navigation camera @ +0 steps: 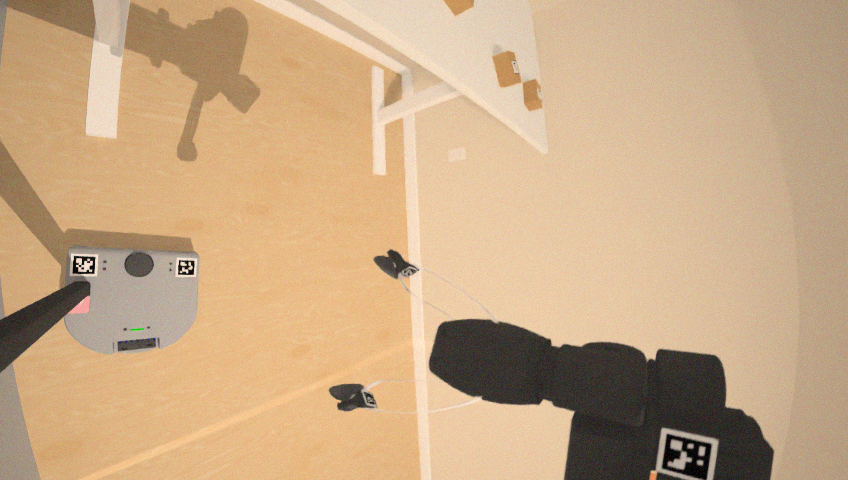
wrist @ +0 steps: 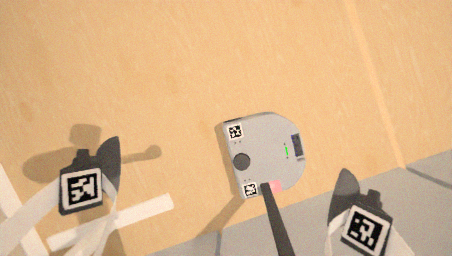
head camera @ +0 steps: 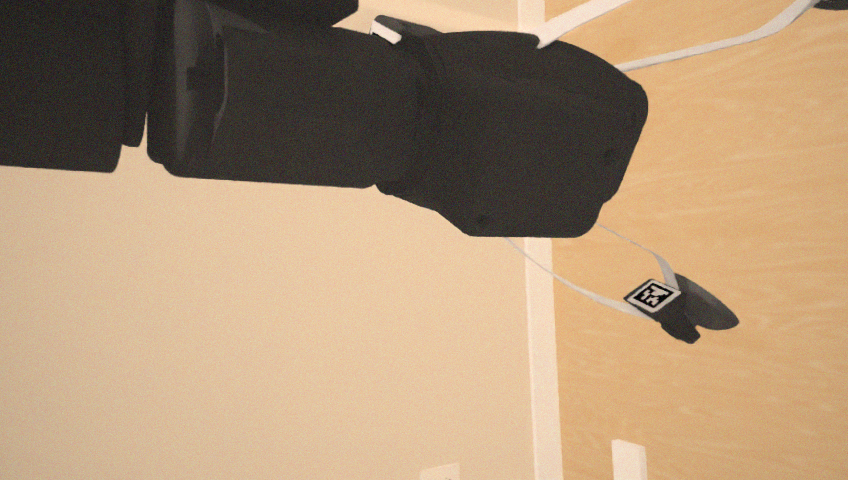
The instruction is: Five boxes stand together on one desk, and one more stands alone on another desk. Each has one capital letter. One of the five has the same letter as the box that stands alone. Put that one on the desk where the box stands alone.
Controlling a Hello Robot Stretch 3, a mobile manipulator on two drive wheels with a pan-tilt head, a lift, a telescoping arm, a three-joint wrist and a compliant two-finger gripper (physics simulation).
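Observation:
My gripper is open, its fingers wide apart with nothing between them. In the navigation view a white desk stands against the wall at the top. A brown box and a second brown box stand close together near its right end. Part of a third box shows at the top edge. The labels are too small to read. The gripper is well apart from the desk and the boxes. The rest of the desk is cut off. A second desk with boxes cannot be made out.
My base stands on the wooden floor. A white desk foot is near the wall strip. Another white bar lies at upper left. A grey surface borders the wood at lower right in the wrist view.

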